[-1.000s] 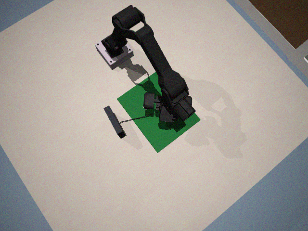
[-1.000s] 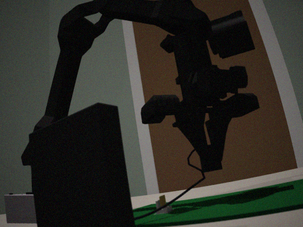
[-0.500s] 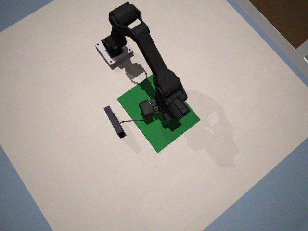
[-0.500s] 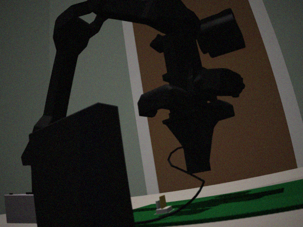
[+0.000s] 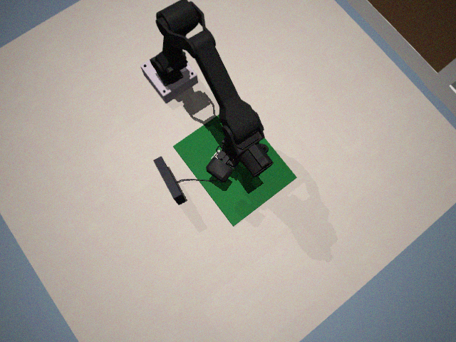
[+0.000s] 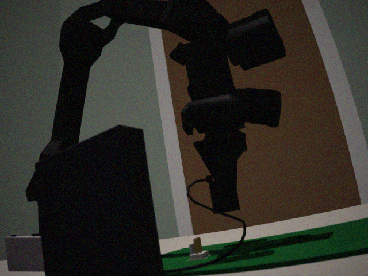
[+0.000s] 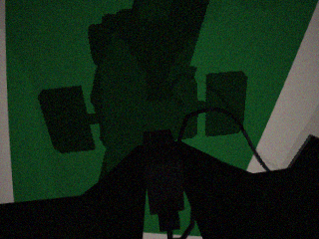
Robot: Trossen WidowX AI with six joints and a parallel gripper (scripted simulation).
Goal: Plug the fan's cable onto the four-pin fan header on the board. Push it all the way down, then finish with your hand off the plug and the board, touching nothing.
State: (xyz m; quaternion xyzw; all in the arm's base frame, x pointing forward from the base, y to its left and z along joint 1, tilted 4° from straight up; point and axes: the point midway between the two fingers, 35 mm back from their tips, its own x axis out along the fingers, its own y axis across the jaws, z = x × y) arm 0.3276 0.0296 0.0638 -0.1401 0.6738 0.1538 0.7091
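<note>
Now: the black plug 10 mm behind my gripper tip and 10 mm above it. Round my gripper tip: fan 30 mm behind, 180 mm to the right; white four-pin fan header 40 mm behind, 30 mm to the right, 60 mm below; green board 10 mm to the left, 80 mm below.
</note>
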